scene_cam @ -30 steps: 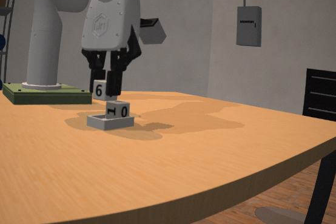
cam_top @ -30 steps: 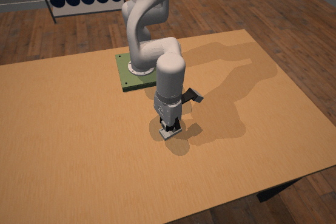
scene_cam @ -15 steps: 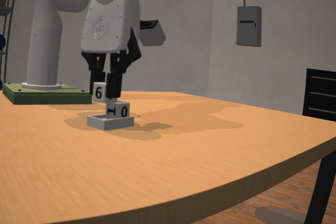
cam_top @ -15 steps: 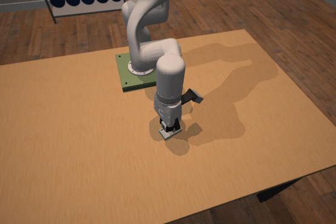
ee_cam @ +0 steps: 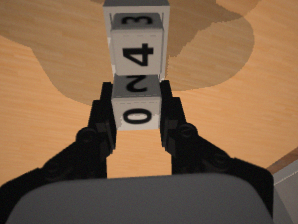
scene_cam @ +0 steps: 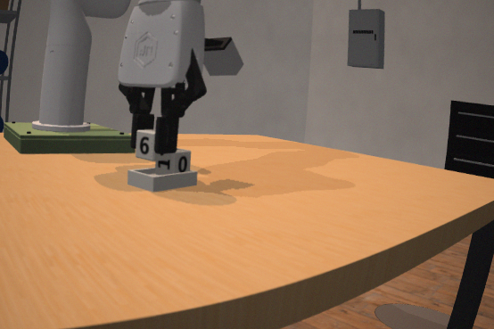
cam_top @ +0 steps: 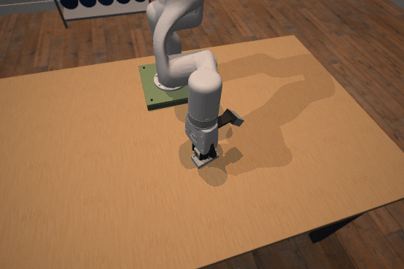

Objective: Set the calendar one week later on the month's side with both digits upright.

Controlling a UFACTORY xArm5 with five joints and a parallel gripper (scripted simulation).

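Now: the tray 2 cm to the left of my hand and 5 cm below it. Also, from my hand: digit cube 1 cm below.
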